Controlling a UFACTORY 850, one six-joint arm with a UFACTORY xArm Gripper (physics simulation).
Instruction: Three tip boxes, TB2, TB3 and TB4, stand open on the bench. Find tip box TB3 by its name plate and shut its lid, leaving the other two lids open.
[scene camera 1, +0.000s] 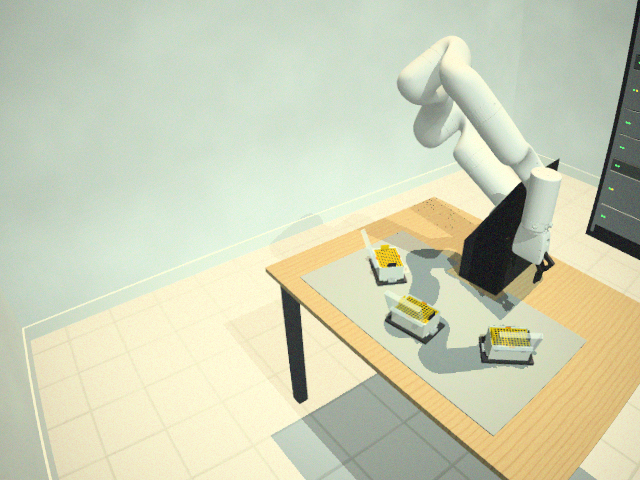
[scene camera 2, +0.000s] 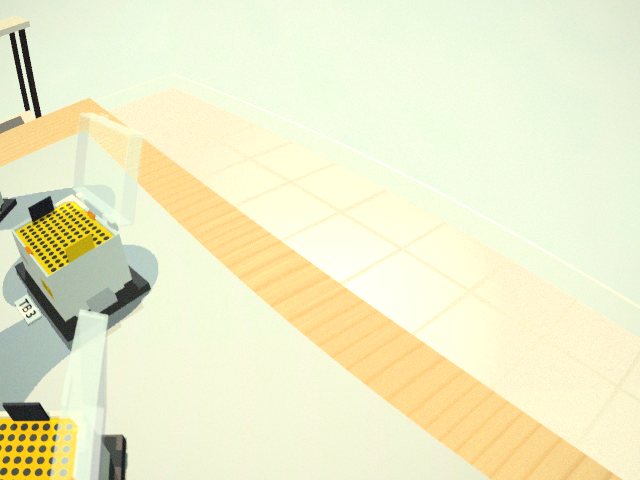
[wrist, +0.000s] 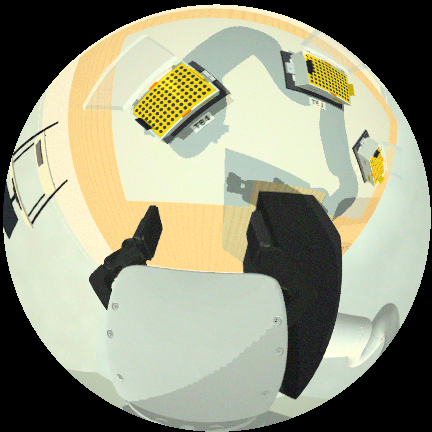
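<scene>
TB3 (scene camera 1: 415, 321) (scene camera 2: 87, 284) (wrist: 327, 77) is the middle box, white with a yellow tip rack; its name plate (scene camera 2: 27, 308) (wrist: 317, 103) is readable. Its clear lid (scene camera 2: 108, 165) stands up, open. TB4 (scene camera 1: 509, 351) (wrist: 175, 100), with its own plate (wrist: 202, 123), has its lid (wrist: 130, 70) open. The third box (scene camera 1: 388, 271) (scene camera 2: 31, 449) (wrist: 376, 165), by elimination TB2, also has its lid (scene camera 1: 367, 242) (scene camera 2: 85, 361) open; its plate is unreadable. My gripper (scene camera 1: 542, 271) (wrist: 203, 218) is open and empty, beside the black pedestal, away from all three boxes.
The boxes stand on a grey mat (scene camera 1: 491, 397) (scene camera 2: 232, 361) (wrist: 270, 125) on the wooden bench (scene camera 1: 594, 310) (scene camera 2: 310, 299) (wrist: 95, 150). The black pedestal (scene camera 1: 491, 258) (wrist: 310, 250) rises close beside one finger. A dark cabinet (scene camera 1: 620, 155) stands beyond the bench.
</scene>
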